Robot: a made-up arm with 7 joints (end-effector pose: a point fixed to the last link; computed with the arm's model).
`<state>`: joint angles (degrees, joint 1 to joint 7).
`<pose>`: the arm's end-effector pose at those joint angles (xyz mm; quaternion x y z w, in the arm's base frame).
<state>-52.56 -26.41 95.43 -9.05 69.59 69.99 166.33</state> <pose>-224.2 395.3 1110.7 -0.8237 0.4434 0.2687 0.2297</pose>
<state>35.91 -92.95 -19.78 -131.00 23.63 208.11 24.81</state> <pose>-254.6 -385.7 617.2 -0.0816 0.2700 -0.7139 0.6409</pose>
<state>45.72 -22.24 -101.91 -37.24 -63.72 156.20 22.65</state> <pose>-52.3 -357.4 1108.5 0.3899 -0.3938 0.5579 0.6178</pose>
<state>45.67 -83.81 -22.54 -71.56 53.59 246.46 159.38</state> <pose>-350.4 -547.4 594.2 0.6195 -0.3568 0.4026 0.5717</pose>
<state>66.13 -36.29 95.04 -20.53 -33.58 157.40 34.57</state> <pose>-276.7 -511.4 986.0 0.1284 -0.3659 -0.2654 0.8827</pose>
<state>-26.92 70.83 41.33 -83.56 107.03 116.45 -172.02</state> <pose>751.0 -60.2 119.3 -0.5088 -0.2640 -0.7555 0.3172</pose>
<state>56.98 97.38 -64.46 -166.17 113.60 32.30 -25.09</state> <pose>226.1 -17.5 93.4 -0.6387 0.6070 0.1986 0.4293</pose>
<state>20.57 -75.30 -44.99 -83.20 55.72 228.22 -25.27</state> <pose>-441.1 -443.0 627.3 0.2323 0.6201 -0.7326 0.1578</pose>
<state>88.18 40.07 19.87 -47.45 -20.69 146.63 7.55</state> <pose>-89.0 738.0 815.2 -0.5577 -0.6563 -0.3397 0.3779</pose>
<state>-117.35 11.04 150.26 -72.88 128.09 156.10 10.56</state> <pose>334.3 56.6 964.5 -0.3188 0.2597 0.0413 0.9106</pose>
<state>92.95 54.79 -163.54 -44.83 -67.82 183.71 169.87</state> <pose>121.1 564.9 906.1 -0.1453 -0.0894 -0.9608 0.2184</pose>
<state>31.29 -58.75 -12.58 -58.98 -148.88 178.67 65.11</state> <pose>-307.6 -219.9 943.8 0.0793 -0.0602 0.8655 0.4909</pose>
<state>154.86 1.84 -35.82 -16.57 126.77 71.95 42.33</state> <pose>-94.9 83.4 1226.8 0.0757 -0.7486 0.5883 0.2961</pose>
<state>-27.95 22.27 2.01 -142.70 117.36 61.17 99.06</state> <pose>418.5 -157.9 333.0 0.1493 0.4330 0.7993 0.3891</pose>
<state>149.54 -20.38 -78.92 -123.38 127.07 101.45 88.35</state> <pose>262.5 374.3 598.2 -0.2412 0.3343 0.9103 0.0390</pose>
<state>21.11 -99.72 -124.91 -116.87 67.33 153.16 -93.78</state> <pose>-211.8 -430.4 -102.6 -0.3249 0.6174 -0.6350 0.3316</pose>
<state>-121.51 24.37 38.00 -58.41 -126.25 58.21 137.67</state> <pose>-159.9 -630.7 894.8 -0.5005 -0.3892 0.2246 0.7400</pose>
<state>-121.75 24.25 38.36 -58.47 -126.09 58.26 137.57</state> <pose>-159.5 -629.4 896.0 -0.5006 -0.3916 0.2246 0.7387</pose>
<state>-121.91 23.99 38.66 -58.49 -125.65 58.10 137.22</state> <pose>-158.2 -626.6 898.8 -0.5021 -0.3955 0.2220 0.7364</pose>
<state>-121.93 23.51 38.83 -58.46 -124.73 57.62 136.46</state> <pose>-155.7 -621.9 903.8 -0.5053 -0.4023 0.2150 0.7325</pose>
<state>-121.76 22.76 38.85 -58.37 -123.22 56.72 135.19</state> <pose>-151.4 -614.6 911.2 -0.5106 -0.4129 0.2026 0.7265</pose>
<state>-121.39 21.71 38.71 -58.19 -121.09 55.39 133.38</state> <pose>-145.2 -604.3 921.5 -0.5177 -0.4276 0.1848 0.7176</pose>
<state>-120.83 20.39 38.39 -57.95 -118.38 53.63 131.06</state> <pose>-137.4 -591.0 933.9 -0.5256 -0.4466 0.1618 0.7058</pose>
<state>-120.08 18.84 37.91 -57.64 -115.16 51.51 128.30</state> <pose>-128.2 -575.1 947.7 -0.5332 -0.4700 0.1346 0.6904</pose>
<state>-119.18 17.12 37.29 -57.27 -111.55 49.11 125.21</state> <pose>-118.0 -556.7 962.1 -0.5394 -0.4972 0.1046 0.6715</pose>
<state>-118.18 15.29 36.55 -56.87 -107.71 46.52 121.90</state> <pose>-107.4 -536.6 976.4 -0.5430 -0.5271 0.0729 0.6496</pose>
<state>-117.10 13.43 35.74 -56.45 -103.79 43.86 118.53</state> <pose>-96.6 -515.5 989.7 -0.5434 -0.5586 0.0416 0.6253</pose>
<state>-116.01 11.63 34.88 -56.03 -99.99 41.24 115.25</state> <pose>-86.6 -494.4 1001.6 -0.5405 -0.5897 0.0119 0.6000</pose>
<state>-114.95 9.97 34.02 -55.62 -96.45 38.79 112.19</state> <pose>-77.5 -474.4 1011.7 -0.5348 -0.6191 -0.0149 0.5749</pose>
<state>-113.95 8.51 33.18 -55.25 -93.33 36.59 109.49</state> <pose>-69.6 -456.4 1019.8 -0.5274 -0.6450 -0.0379 0.5516</pose>
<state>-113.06 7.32 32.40 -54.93 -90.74 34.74 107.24</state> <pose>-63.5 -441.3 1025.9 -0.5195 -0.6666 -0.0568 0.5316</pose>
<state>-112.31 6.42 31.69 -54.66 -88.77 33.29 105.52</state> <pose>-59.2 -429.7 1030.3 -0.5128 -0.6827 -0.0711 0.5157</pose>
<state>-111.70 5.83 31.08 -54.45 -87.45 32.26 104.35</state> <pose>-56.6 -421.8 1033.1 -0.5081 -0.6933 -0.0809 0.5046</pose>
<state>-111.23 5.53 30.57 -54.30 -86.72 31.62 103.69</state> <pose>-55.4 -417.5 1034.5 -0.5058 -0.6989 -0.0870 0.4981</pose>
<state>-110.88 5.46 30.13 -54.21 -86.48 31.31 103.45</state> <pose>-55.6 -416.2 1034.8 -0.5058 -0.7003 -0.0901 0.4957</pose>
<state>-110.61 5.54 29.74 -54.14 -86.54 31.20 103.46</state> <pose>-56.6 -416.8 1034.5 -0.5072 -0.6992 -0.0914 0.4956</pose>
